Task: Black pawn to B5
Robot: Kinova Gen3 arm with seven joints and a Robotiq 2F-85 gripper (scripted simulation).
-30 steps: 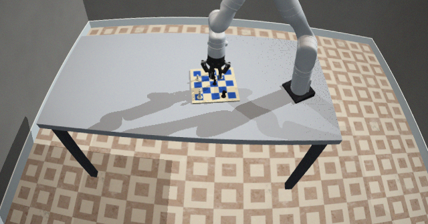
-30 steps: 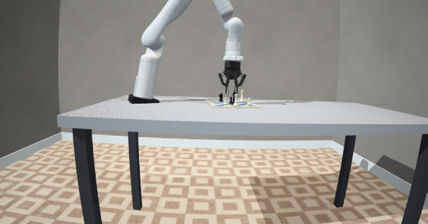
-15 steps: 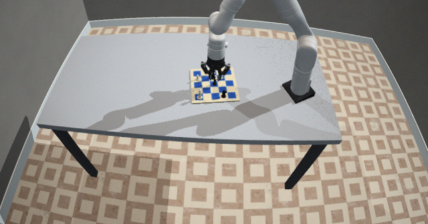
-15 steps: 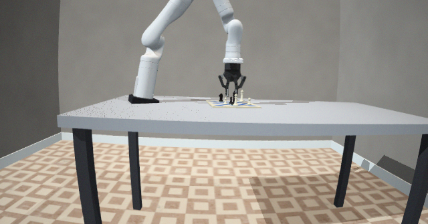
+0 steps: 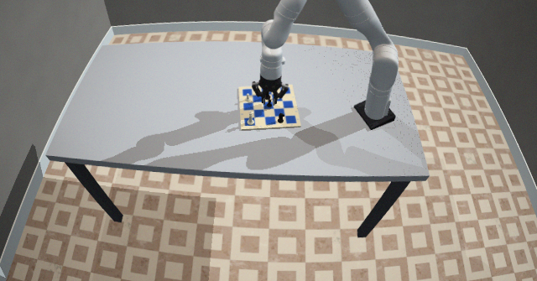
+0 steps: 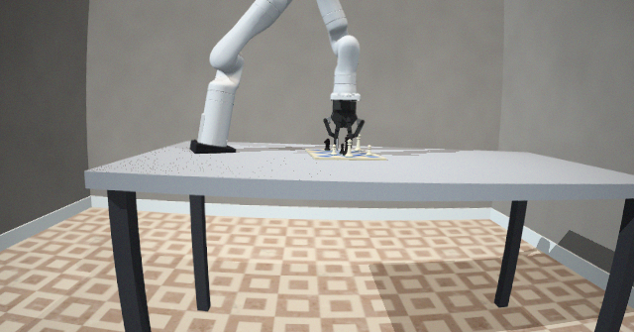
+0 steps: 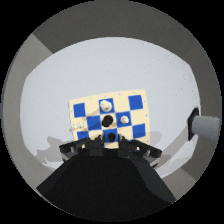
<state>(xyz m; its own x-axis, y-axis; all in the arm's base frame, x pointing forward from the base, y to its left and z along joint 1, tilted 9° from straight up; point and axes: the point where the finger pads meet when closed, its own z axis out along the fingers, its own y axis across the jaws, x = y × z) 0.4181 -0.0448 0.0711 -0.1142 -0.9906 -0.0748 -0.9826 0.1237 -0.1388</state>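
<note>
Now: the black pawn 10 mm below my hand. Also, from my hand: tall black piece (40 mm to the right); then chessboard (30 mm below).
</note>
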